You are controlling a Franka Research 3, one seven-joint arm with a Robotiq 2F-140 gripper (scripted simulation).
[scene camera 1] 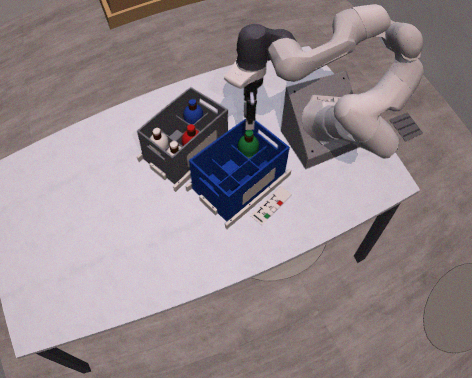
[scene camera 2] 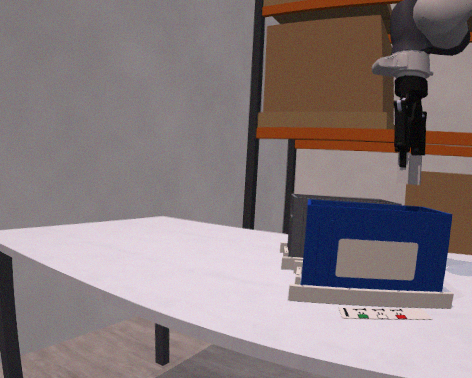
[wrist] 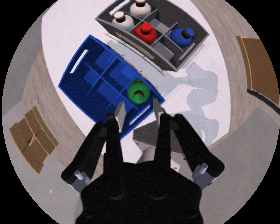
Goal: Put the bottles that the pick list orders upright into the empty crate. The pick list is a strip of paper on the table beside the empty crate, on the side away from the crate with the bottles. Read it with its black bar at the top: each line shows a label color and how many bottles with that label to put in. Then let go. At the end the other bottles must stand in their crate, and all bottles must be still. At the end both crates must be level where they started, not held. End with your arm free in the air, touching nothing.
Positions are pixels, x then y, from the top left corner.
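Blue crate (scene camera 1: 236,184), 153 cm from the lens. Grey crate (scene camera 1: 212,125), 157 cm from the lens.
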